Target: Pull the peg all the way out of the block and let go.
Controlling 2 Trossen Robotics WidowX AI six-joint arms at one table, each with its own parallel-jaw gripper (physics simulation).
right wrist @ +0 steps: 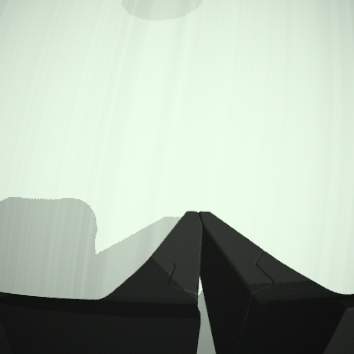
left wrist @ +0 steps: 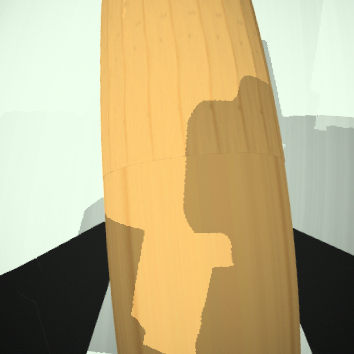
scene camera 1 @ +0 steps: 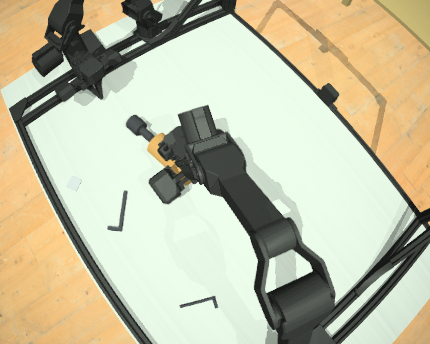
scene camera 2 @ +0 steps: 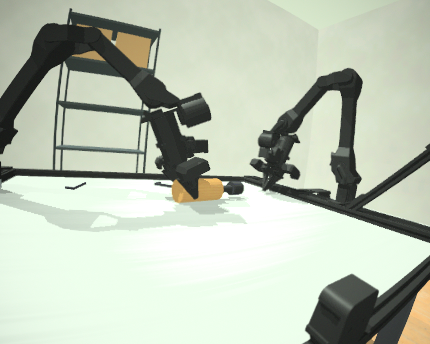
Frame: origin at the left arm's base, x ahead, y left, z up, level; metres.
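Where they show: left gripper, fingertip midpoint: (left wrist: 197, 237) (scene camera 1: 181, 166) (scene camera 2: 190, 195); right gripper, fingertip midpoint: (right wrist: 196, 222) (scene camera 1: 101, 98) (scene camera 2: 263, 190); right arm's base, link origin: (scene camera 1: 147, 32) (scene camera 2: 344, 203).
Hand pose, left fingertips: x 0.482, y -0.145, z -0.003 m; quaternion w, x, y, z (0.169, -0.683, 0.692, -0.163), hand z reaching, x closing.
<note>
After its pixels a point has its place.
The orange wooden cylindrical block (scene camera 1: 156, 145) {y -0.126, x 0.544, z 0.034 m} (scene camera 2: 212, 189) {y -0.166, x 0.530, z 0.015 m} (left wrist: 190, 125) {y -0.139, x 0.508, z 0.037 m} lies on its side on the white table. The dark peg (scene camera 1: 135, 124) {y -0.123, x 0.624, z 0.027 m} (scene camera 2: 235, 188) {y -0.147, x 0.618, z 0.012 m} sticks out of one end of it, with its thick head and a short length of thinner shaft showing; the rest is hidden in the block. My left gripper (left wrist: 197, 237) {y -0.145, x 0.482, z -0.003 m} is shut on the block, one finger on each side. My right gripper (scene camera 1: 101, 96) {y -0.106, x 0.771, z -0.008 m} (scene camera 2: 266, 189) {y -0.106, x 0.771, z -0.008 m} (right wrist: 196, 222) {y -0.106, x 0.771, z -0.008 m} is shut with its fingertips together and nothing between them. It is apart from the peg head, off toward the frame rail.
Two dark L-shaped pieces (scene camera 1: 122, 212) {y 0.025, x 0.487, z -0.011 m} (scene camera 1: 206, 301) {y 0.014, x 0.218, z -0.013 m} and a small pale square (scene camera 1: 74, 183) {y 0.078, x 0.623, z -0.016 m} lie on the table. Black frame rails (scene camera 1: 65, 225) {y 0.154, x 0.546, z 0.000 m} border the table. A camera housing (scene camera 2: 345, 305) {y -0.586, x 0.364, z 0.033 m} stands at one edge. A shelf unit (scene camera 2: 105, 106) stands behind the table.
</note>
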